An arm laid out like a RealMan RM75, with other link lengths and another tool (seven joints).
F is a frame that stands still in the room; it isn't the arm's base.
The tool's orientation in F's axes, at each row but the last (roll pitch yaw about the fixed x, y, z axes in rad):
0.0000, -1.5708, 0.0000
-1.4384, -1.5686, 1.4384
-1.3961, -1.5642, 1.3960
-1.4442, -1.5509, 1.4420
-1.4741, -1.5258, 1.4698
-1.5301, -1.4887, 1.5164
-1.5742, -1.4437, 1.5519
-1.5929, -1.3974, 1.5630
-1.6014, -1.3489, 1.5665
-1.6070, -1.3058, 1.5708
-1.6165, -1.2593, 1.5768
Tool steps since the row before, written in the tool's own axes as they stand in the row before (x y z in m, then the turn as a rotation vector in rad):
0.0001, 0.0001, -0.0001, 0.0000, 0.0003, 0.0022
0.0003, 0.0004, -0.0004, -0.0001, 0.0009, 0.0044
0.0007, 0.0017, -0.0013, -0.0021, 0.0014, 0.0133
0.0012, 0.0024, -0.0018, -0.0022, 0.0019, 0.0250
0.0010, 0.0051, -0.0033, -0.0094, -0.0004, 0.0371
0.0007, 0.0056, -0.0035, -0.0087, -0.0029, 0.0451
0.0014, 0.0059, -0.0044, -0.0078, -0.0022, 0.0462
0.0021, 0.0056, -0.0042, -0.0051, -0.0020, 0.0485
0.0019, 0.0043, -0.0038, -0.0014, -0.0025, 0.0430
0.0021, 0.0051, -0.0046, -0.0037, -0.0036, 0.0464
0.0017, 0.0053, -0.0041, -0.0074, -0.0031, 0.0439
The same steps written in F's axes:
0.0001, 0.0001, 0.0001, -0.0022, 0.0003, 0.0000
0.0004, 0.0004, 0.0003, -0.0044, 0.0009, -0.0001
0.0013, 0.0017, 0.0007, -0.0133, 0.0014, -0.0021
0.0018, 0.0024, 0.0011, -0.0250, 0.0019, -0.0022
0.0033, 0.0051, 0.0008, -0.0371, -0.0007, -0.0092
0.0036, 0.0056, 0.0002, -0.0452, -0.0030, -0.0083
0.0045, 0.0059, 0.0006, -0.0463, -0.0021, -0.0075
0.0044, 0.0058, 0.0011, -0.0485, -0.0014, -0.0049
0.0039, 0.0045, 0.0009, -0.0431, -0.0013, -0.0011
0.0048, 0.0053, 0.0007, -0.0465, -0.0028, -0.0031
0.0043, 0.0054, 0.0001, -0.0440, -0.0036, -0.0067

